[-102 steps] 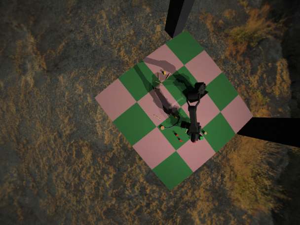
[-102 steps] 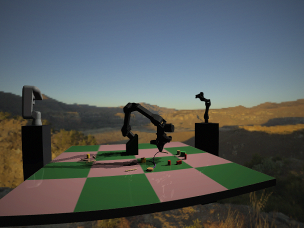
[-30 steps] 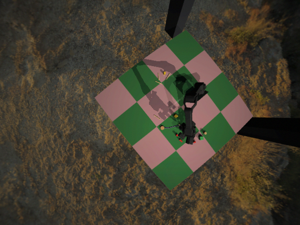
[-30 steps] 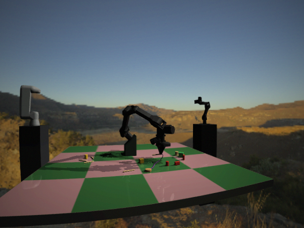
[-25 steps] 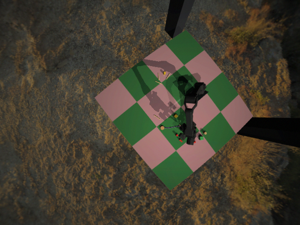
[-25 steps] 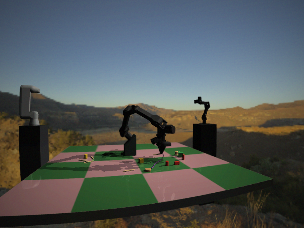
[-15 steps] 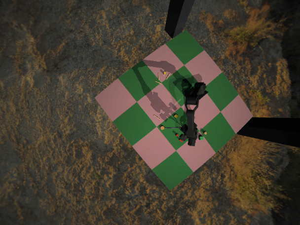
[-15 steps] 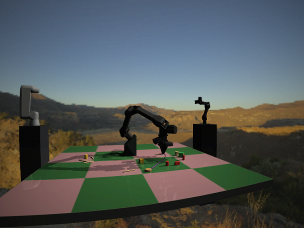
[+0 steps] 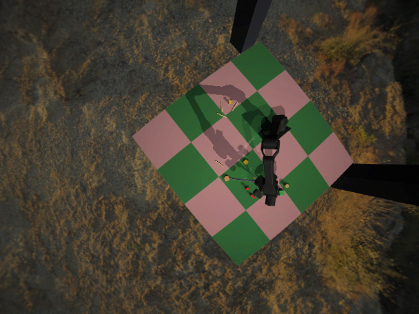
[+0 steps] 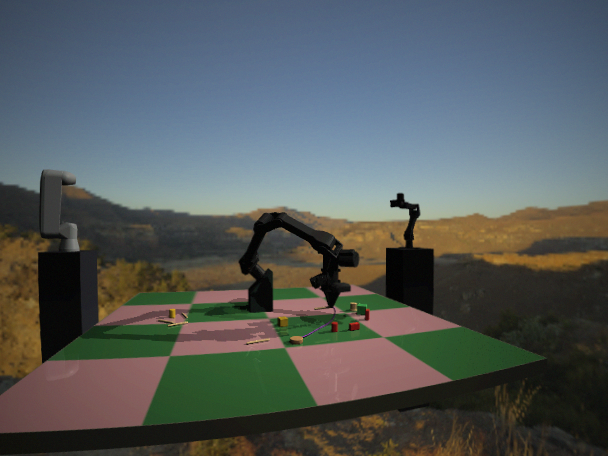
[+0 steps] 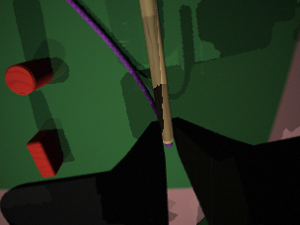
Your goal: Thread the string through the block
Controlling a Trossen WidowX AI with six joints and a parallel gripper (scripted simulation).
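The yellow wooden block is 180 mm to the right of my gripper tip, 40 mm below it and 10 mm behind it. Also, from my gripper tip: stick 10 mm to the right; then red cylinder 100 mm ahead, 40 mm below, 20 mm to the right; then red block 100 mm ahead, 50 mm to the left, 50 mm below.
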